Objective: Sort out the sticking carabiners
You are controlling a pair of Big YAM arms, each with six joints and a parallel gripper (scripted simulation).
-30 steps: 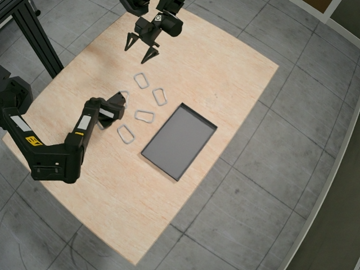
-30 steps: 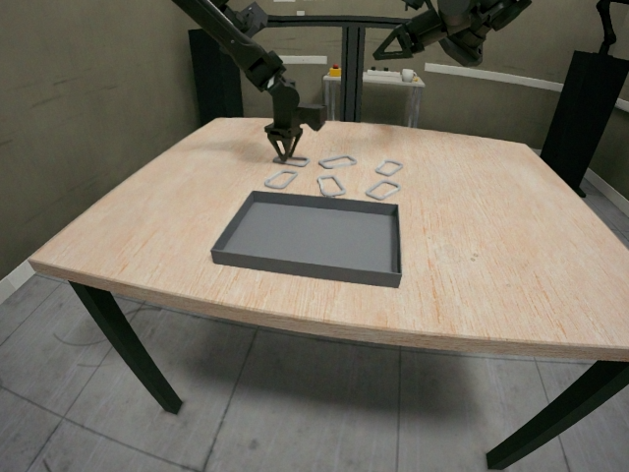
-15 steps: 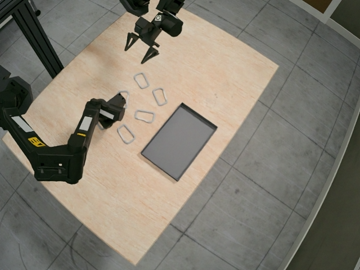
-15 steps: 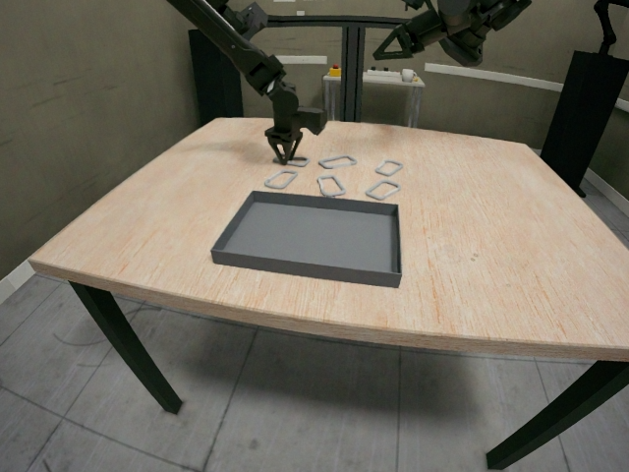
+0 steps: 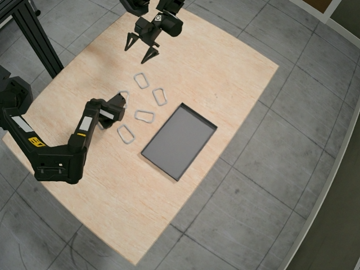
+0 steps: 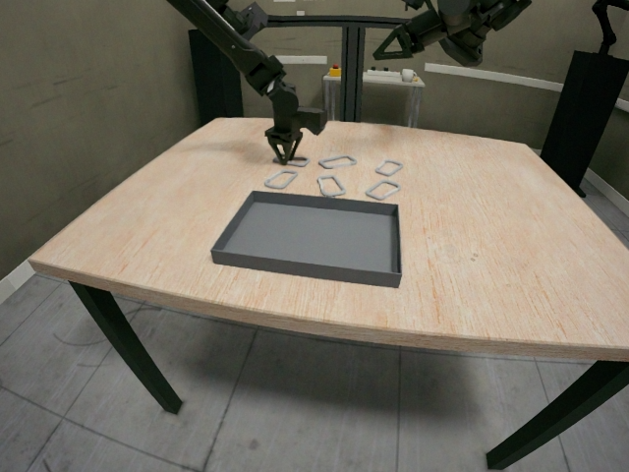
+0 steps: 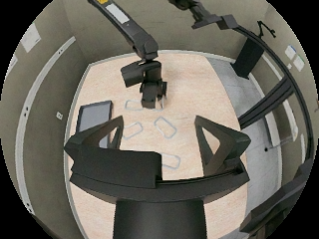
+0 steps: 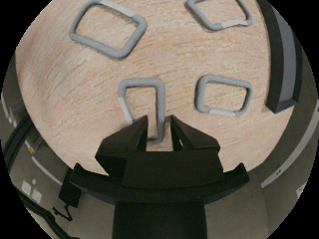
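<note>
Now: right hand 29 cm short of the grey tray and 16 cm to the right of it.
</note>
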